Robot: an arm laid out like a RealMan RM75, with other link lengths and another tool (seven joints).
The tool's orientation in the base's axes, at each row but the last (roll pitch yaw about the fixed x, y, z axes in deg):
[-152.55 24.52 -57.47]
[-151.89 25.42 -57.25]
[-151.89 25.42 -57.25]
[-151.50 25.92 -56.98]
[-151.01 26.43 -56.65]
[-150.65 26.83 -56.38]
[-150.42 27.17 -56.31]
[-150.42 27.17 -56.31]
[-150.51 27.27 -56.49]
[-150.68 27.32 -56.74]
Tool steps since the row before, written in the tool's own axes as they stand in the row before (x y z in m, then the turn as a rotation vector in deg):
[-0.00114 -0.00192 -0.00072 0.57 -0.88 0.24]
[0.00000 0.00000 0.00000 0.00 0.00 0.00]
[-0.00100 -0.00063 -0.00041 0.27 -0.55 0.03]
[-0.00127 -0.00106 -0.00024 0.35 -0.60 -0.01]
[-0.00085 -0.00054 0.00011 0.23 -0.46 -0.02]
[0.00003 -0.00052 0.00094 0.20 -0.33 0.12]
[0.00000 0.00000 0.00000 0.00 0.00 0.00]
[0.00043 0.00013 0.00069 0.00 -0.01 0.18]
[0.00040 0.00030 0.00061 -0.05 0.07 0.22]
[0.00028 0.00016 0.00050 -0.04 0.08 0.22]
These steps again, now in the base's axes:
[0.00094 0.00108 0.00186 1.07 -0.03 -0.06]
[0.00000 0.00000 0.00000 0.00 0.00 0.00]
[-0.00003 0.00072 0.00102 0.61 -0.02 0.09]
[0.00023 0.00114 0.00120 0.68 -0.09 0.11]
[0.00006 0.00086 0.00053 0.50 -0.05 0.11]
[0.00063 0.00070 -0.00052 0.40 0.02 -0.04]
[0.00000 0.00000 0.00000 0.00 0.00 0.00]
[0.00023 0.00006 -0.00079 0.04 0.11 -0.13]
[0.00006 -0.00002 -0.00079 -0.04 0.15 -0.18]
[0.00010 0.00005 -0.00059 -0.05 0.14 -0.19]

